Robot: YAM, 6 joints.
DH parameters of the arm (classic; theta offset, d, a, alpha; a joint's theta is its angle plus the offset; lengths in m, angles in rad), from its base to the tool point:
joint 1: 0 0.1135 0.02 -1.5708
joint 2: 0 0 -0.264 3.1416
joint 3: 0.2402 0 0.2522 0
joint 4: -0.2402 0 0.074 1.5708
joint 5: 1.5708 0 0 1.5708
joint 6: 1.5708 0.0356 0 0
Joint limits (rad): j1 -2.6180..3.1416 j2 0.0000..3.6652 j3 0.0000..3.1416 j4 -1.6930..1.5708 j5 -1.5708..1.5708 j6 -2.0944..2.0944
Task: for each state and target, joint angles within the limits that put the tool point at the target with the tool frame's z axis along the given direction. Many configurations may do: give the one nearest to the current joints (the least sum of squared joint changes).
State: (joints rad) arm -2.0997 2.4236 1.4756 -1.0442 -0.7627 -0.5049
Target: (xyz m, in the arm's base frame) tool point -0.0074 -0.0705 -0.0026 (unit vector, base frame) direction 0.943 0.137 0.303
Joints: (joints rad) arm -2.0687 2.9261 0.5886 -1.2922 -0.8682 -0.5049
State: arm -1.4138 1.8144 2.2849 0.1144 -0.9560 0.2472
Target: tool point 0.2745 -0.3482 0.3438 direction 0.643 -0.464 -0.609
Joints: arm -0.9218 1.9250 1.8873 -0.6389 -0.2340 0.2472
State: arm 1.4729 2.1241 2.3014 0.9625 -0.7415 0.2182
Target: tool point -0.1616 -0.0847 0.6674 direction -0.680 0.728 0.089
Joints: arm 0.6778 1.2329 2.8114 0.6802 -1.4554 0.2182
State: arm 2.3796 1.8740 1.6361 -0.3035 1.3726 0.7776
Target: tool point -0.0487 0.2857 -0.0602 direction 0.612 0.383 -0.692
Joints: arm 1.8243 2.4375 0.7764 0.3945 0.7594 0.7776
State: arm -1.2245 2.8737 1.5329 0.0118 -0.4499 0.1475
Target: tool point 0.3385 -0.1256 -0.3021 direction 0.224 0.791 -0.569
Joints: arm -0.4354 3.5284 2.1979 -0.4659 -0.9473 0.1475
